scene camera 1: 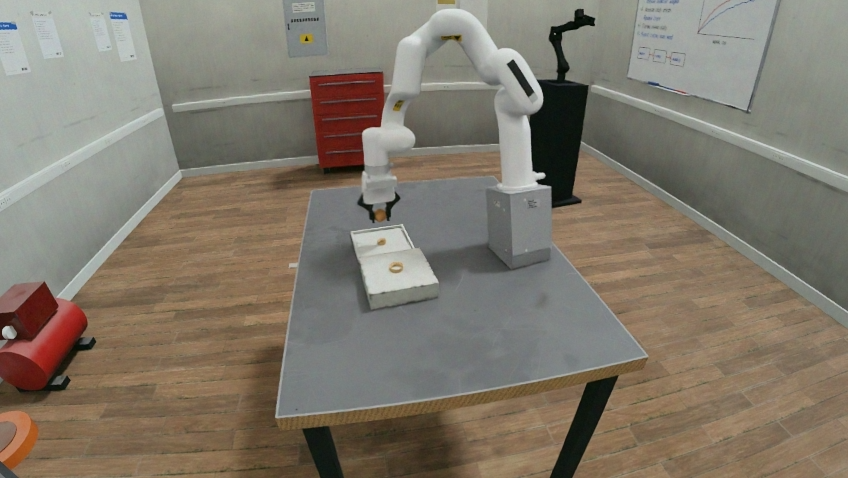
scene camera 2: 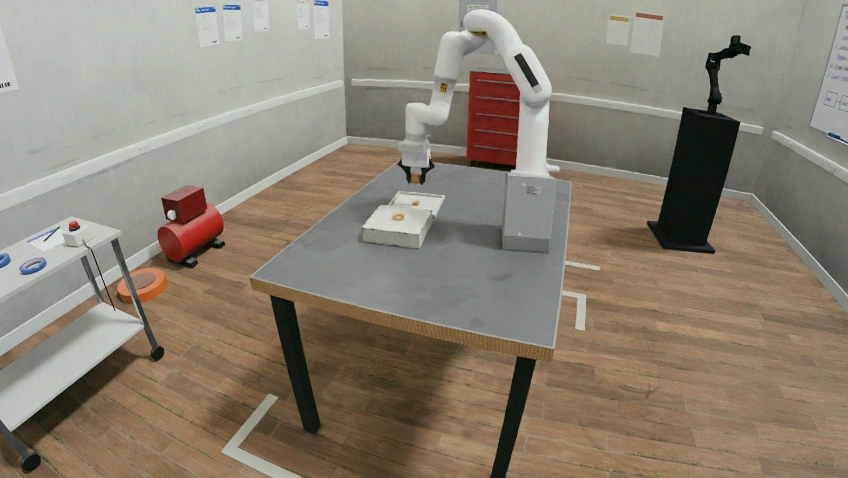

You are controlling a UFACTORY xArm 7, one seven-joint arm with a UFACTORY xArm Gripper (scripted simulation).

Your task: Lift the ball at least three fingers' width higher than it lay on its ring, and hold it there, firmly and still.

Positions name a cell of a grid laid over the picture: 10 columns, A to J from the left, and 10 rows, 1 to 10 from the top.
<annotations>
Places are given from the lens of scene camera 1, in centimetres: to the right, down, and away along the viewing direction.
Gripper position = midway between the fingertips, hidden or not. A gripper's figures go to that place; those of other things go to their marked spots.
my gripper (scene camera 1: E5): -14, -6, 131
ring stand (scene camera 1: E6): -4, 11, 109
</annotations>
